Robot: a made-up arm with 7 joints. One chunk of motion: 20 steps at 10 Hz.
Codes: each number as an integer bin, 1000 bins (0 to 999) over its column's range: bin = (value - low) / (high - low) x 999, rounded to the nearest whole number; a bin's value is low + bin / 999 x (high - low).
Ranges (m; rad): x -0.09..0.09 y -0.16..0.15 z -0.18..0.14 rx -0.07..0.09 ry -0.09..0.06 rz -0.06..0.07
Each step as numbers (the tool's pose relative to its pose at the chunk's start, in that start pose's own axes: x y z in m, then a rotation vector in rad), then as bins.
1 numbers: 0.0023 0.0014 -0.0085 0.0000 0.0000 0.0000
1 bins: 512 520 535 437 599 461
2 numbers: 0.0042 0.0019 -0.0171 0.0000 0.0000 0.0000
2 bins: 523 522 509 437 599 461
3 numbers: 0.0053 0.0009 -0.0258 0.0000 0.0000 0.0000
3 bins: 529 519 481 437 599 461
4 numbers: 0.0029 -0.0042 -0.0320 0.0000 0.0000 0.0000
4 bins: 516 502 462 437 599 461
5 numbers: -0.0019 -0.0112 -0.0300 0.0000 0.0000 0.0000
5 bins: 489 480 468 437 599 461
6 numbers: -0.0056 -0.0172 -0.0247 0.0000 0.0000 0.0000
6 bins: 468 460 485 437 599 461
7 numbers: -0.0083 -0.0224 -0.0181 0.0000 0.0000 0.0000
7 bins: 453 443 505 437 599 461
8 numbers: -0.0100 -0.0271 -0.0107 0.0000 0.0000 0.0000
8 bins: 444 428 529 437 599 461
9 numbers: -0.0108 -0.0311 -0.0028 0.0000 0.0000 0.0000
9 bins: 440 415 553 437 599 461
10 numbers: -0.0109 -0.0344 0.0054 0.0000 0.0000 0.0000
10 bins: 439 405 579 437 599 461
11 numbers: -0.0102 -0.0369 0.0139 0.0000 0.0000 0.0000
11 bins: 443 397 605 437 599 461
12 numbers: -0.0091 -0.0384 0.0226 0.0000 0.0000 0.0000
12 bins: 449 392 632 437 599 461
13 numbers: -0.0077 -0.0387 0.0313 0.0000 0.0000 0.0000
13 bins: 457 391 660 437 599 461
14 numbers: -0.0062 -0.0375 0.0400 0.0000 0.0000 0.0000
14 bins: 465 395 687 437 599 461
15 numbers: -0.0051 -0.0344 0.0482 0.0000 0.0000 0.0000
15 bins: 471 405 712 437 599 461
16 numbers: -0.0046 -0.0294 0.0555 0.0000 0.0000 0.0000
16 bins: 474 421 735 437 599 461
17 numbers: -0.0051 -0.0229 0.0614 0.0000 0.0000 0.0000
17 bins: 471 442 754 437 599 461
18 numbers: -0.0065 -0.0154 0.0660 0.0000 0.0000 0.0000
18 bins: 463 466 768 437 599 461
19 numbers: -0.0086 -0.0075 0.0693 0.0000 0.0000 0.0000
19 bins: 452 491 778 437 599 461
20 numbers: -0.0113 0.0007 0.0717 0.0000 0.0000 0.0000
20 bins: 437 518 786 437 599 461
